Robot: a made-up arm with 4 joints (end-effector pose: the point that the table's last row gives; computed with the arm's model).
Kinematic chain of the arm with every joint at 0, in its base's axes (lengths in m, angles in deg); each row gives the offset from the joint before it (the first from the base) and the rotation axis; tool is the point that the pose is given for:
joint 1: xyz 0 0 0.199 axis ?
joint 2: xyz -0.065 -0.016 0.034 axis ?
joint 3: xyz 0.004 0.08 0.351 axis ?
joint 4: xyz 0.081 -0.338 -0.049 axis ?
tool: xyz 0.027 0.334 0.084
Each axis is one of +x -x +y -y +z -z.
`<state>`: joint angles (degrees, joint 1 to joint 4).
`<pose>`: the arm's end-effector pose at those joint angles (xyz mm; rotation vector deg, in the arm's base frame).
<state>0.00 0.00 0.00 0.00</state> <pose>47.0 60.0 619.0 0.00 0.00 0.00</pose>
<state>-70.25 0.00 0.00 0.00</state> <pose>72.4 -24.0 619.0 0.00 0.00 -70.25</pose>
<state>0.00 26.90 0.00 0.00</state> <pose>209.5 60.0 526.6 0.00 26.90 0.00</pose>
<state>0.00 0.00 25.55 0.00</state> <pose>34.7 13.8 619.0 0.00 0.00 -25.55</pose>
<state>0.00 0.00 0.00 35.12</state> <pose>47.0 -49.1 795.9 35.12 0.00 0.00</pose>
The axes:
joint 1: +z
joint 2: +y
joint 3: -z
joint 4: +x

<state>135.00 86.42 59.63 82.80</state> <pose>-240.3 552.9 541.5 -15.27 27.36 46.76</pose>
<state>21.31 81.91 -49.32 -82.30</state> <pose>-49.6 -9.7 -0.8 -38.50 25.79 100.56</pose>
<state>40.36 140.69 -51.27 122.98</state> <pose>38.9 -257.0 -519.1 43.85 116.25 -124.93</pose>
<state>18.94 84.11 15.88 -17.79</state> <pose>199.6 110.7 152.9 -39.88 80.13 15.10</pose>
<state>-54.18 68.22 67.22 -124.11</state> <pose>-303.0 57.5 572.6 -64.42 149.34 25.56</pose>
